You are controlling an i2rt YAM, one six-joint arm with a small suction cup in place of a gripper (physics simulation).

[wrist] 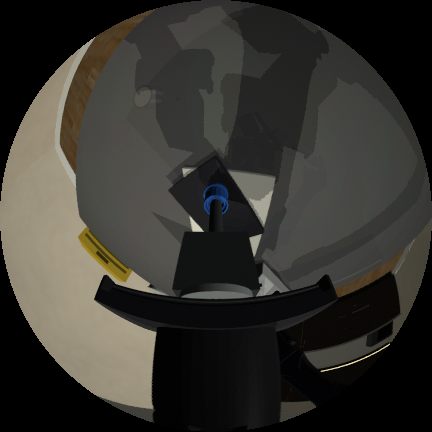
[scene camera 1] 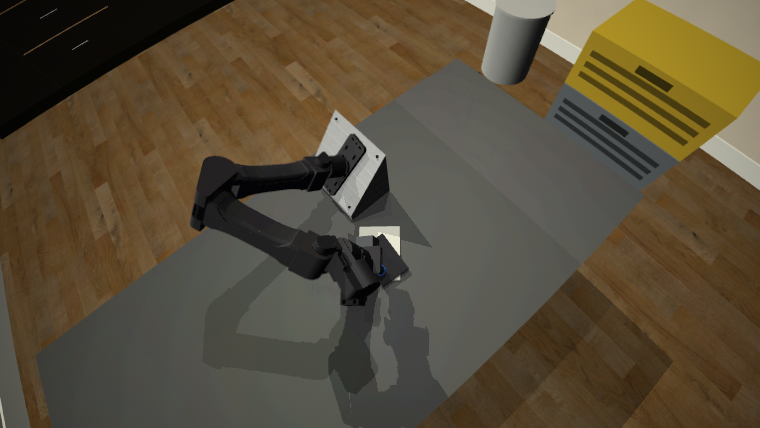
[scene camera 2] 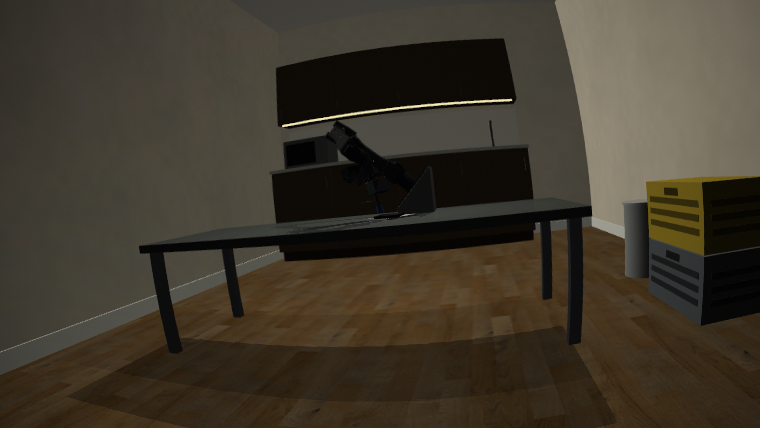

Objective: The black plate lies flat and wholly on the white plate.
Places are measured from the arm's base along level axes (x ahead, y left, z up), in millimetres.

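Where they show: hand at its tool point: [wrist: 215,193] [scene camera 2: 381,212]; arm's base at its link origin: [scene camera 1: 343,166] [scene camera 2: 414,187].
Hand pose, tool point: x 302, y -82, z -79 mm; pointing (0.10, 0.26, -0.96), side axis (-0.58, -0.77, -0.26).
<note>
Things, the pixels of their top centre, and the offset from my tool point. Level surfaces: height alone.
- thin black square plate at its top centre: [wrist: 215,211] [scene camera 1: 382,258] [scene camera 2: 389,214] dx -27, dy +24, dz -12 mm
- white square plate at its top centre: [wrist: 224,220] [scene camera 1: 379,252] [scene camera 2: 392,216] dx -53, dy +28, dz -22 mm
- grey table at its surface level: dz -28 mm
A thin black square plate [scene camera 1: 395,260] [wrist: 238,213] lies turned at an angle on a white square plate [scene camera 1: 380,232] [wrist: 259,187] near the middle of the grey table [scene camera 1: 505,175]. In the wrist view, one corner of the black plate reaches past the white plate's left edge. My blue suction cup [scene camera 1: 380,271] [wrist: 216,198] [scene camera 2: 377,205] is over the black plate, close to its surface. I cannot tell whether it touches. The suction is off and the cup holds nothing.
The arm's wedge-shaped mount [scene camera 1: 354,172] stands just behind the plates. A grey cylinder bin [scene camera 1: 512,42] stands on the floor beyond the table's far end. Beside it, a yellow crate [scene camera 1: 664,74] sits on a grey crate [scene camera 1: 606,137].
</note>
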